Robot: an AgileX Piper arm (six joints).
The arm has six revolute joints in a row. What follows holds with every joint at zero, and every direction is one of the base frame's. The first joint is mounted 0.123 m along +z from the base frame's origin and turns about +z. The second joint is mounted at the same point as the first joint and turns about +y. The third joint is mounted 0.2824 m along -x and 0.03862 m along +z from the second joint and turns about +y. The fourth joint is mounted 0.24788 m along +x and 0.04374 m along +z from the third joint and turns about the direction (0.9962, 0, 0.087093). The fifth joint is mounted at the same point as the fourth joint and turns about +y. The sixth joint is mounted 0.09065 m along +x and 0.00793 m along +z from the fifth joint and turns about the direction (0.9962, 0, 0.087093). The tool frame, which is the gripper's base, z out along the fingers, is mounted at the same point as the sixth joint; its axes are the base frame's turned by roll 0, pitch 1.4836 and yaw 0 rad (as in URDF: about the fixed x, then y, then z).
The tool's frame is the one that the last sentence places.
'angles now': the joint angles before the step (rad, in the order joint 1, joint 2, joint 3, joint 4, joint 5, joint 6). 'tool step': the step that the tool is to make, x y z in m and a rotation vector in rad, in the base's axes. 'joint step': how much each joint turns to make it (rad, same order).
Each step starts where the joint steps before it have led.
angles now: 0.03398, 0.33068, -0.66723, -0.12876, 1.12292, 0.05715
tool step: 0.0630, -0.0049, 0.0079, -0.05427, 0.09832, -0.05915
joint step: -0.00090, 0.29016, -0.05855, -0.10148, -0.12219, 0.07198
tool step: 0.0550, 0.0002, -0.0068, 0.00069, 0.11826, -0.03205
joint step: -0.00064, 0.25033, -0.06780, -0.03019, -0.05473, 0.05609
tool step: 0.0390, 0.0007, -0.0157, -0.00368, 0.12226, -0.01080
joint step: -0.00037, 0.18621, -0.05221, -0.00866, -0.00856, 0.01619
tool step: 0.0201, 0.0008, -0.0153, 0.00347, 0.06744, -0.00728
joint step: 0.00011, 0.10104, -0.01488, -0.00154, -0.01649, 0.01392
